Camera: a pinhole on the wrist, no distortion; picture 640 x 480 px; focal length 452.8 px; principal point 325.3 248.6 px. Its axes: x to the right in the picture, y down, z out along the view. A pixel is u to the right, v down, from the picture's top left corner.
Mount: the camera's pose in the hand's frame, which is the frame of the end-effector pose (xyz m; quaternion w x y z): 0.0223 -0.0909 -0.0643 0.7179 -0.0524 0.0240 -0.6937
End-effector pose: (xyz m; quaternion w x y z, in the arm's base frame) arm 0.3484 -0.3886 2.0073 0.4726 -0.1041 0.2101 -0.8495
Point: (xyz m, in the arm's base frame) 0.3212 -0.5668 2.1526
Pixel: 191.3 463.2
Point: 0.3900 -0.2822 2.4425
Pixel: 473.9 36.7
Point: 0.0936 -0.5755 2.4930
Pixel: 581.9 446.4
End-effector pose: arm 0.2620 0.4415 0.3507 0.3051 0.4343 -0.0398 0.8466
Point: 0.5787 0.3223 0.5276
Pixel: 289.3 112.2
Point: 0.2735 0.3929 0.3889
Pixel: outside the picture
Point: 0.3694 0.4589 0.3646
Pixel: 270.7 35.8
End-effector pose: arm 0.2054 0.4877 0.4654 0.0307 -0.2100 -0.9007 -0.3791
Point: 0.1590 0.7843 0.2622
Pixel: 215.2 292.1
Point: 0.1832 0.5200 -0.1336
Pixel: 620.6 76.2
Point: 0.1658 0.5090 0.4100
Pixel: 145.4 243.1
